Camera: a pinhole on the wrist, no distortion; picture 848 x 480 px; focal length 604.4 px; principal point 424.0 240.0 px. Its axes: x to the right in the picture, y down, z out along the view. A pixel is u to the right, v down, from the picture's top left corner.
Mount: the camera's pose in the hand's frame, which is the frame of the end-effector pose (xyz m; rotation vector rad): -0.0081 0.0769 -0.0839 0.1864 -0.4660 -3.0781
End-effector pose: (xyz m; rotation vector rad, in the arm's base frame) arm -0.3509 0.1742 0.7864 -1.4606 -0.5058 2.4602
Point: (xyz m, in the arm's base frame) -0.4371 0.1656 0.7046
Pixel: outside the picture
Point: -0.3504 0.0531 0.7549
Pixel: 421.2 134.5
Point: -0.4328 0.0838 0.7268
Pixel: 84.6 295.2
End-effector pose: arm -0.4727 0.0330 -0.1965 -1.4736 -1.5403 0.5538
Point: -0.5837 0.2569 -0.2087
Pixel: outside the picture
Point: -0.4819 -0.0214 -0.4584
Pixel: 652.3 100.6
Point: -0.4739 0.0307 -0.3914
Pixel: 507.7 164.5
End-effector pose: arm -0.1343 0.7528 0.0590 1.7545 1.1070 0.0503
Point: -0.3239 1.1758 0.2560
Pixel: behind the camera
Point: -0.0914 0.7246 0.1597
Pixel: 568.3 203.8
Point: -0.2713 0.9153 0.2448
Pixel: behind the camera
